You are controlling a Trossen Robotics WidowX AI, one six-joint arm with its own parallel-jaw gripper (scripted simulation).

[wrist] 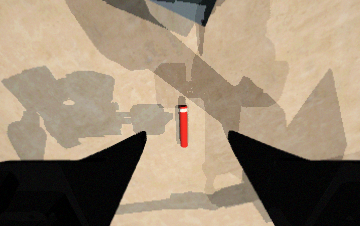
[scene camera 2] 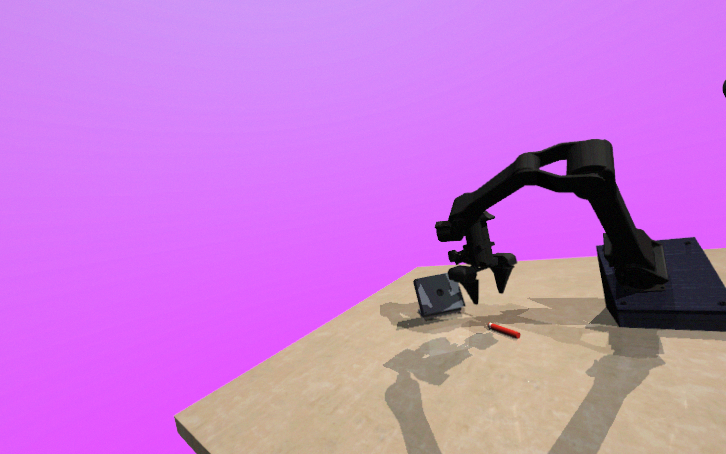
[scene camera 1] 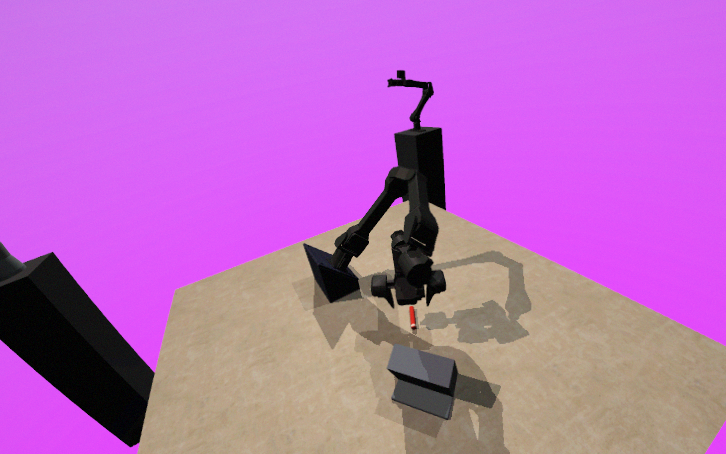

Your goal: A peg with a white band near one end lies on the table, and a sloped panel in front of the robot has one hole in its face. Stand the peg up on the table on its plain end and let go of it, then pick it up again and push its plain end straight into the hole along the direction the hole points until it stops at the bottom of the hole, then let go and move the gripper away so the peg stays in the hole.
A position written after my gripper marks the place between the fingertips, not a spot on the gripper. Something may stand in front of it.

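Holding nothing, my gripper [scene camera 2: 488, 298] is open. I also see my gripper [scene camera 1: 410, 306] from another camera, and the wrist view has my gripper [wrist: 186, 134] too. Then there is a sloped dark panel [scene camera 1: 431, 371], and scene camera 2 has the sloped dark panel [scene camera 2: 426, 288] as well.
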